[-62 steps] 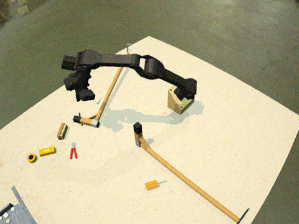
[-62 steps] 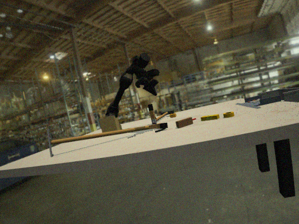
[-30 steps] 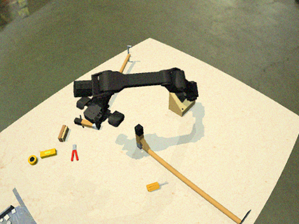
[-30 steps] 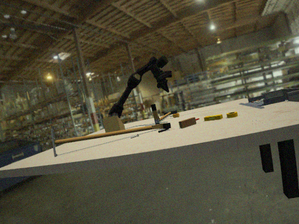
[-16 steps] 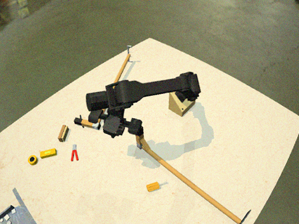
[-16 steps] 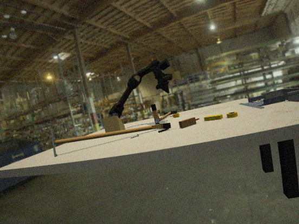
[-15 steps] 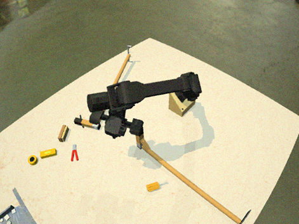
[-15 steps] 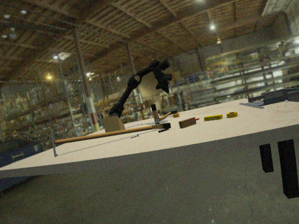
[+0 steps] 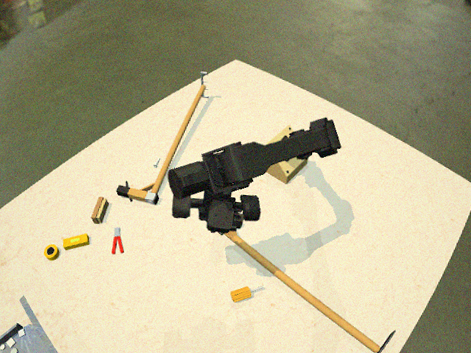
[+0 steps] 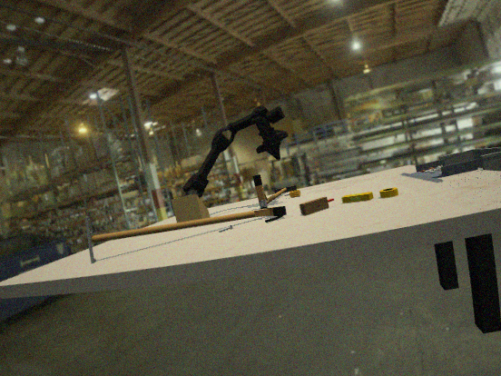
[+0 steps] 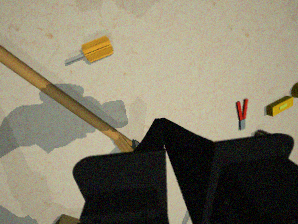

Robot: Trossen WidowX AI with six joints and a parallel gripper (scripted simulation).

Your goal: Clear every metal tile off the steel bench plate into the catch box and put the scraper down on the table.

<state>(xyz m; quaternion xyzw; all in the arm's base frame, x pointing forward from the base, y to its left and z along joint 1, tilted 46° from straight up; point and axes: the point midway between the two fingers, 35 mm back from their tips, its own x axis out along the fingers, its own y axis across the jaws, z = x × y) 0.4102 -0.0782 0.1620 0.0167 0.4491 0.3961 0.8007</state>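
Now: the screwdriver 30 mm ahead of my gripper tip, 110 mm to the left of it and 170 mm below it. The rest, counted from my gripper tip: yellow tape roll 310 mm ahead, 440 mm to the right, 180 mm below; then yellow level 220 mm ahead, 410 mm to the right, 170 mm below; then wooden block 80 mm ahead, 430 mm to the right, 170 mm below.
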